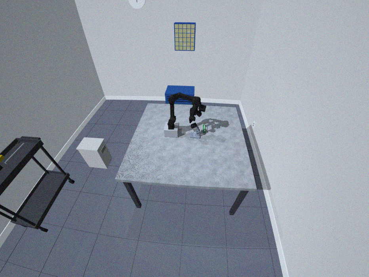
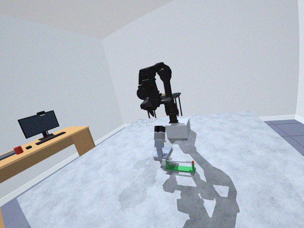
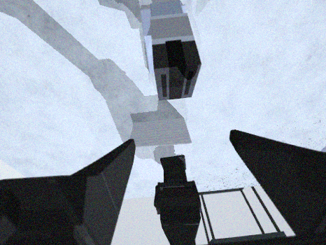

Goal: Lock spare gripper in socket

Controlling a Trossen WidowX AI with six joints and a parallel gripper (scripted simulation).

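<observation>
My gripper tip is now 20 cm above the green cradle, 18 cm short of it and 11 cm to the right of it. Round my gripper tip: spare gripper: 10 cm below, 6 cm ahead, 1 cm to the right; then mount: 17 cm below, 7 cm ahead, 1 cm to the right.
</observation>
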